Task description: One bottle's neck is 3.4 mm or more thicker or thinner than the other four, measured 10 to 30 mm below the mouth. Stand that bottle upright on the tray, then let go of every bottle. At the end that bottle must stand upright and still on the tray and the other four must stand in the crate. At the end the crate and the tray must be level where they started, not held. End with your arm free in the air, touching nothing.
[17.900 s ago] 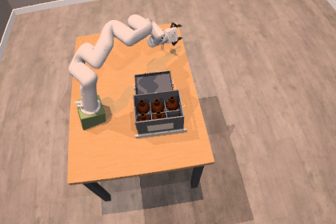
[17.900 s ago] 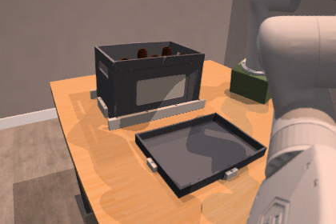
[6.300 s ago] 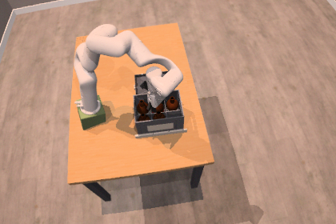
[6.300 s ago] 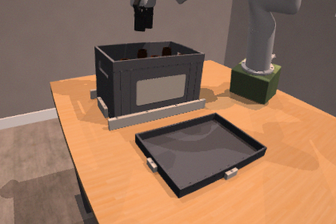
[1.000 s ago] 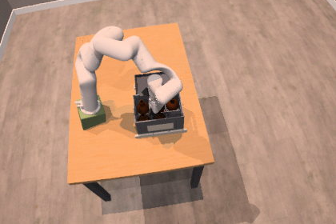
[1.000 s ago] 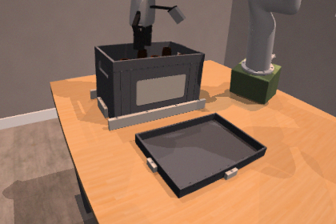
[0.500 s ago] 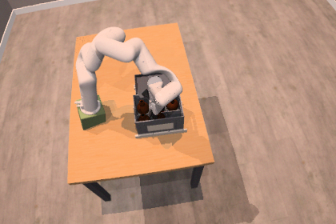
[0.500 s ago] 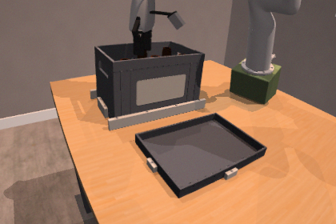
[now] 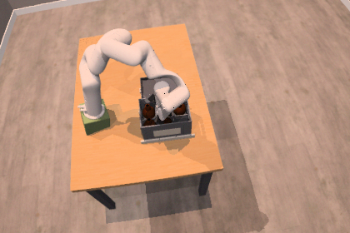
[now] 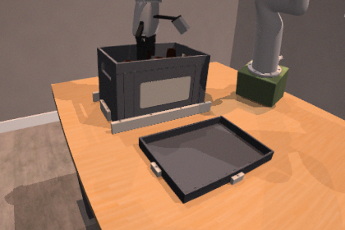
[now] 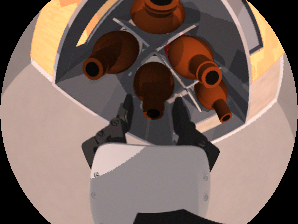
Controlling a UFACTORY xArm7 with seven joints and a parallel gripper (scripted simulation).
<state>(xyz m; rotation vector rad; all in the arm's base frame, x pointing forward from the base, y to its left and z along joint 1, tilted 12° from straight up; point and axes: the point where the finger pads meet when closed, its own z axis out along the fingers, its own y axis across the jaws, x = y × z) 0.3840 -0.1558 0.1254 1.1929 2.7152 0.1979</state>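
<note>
Now: the crate 4 cm to the left of my hand and 8 cm below it. The rest, counted from my hand: dark tray: 31 cm to the left, 15 cm below; glass bottle: 9 cm ahead, 8 cm to the left, 7 cm below.
</note>
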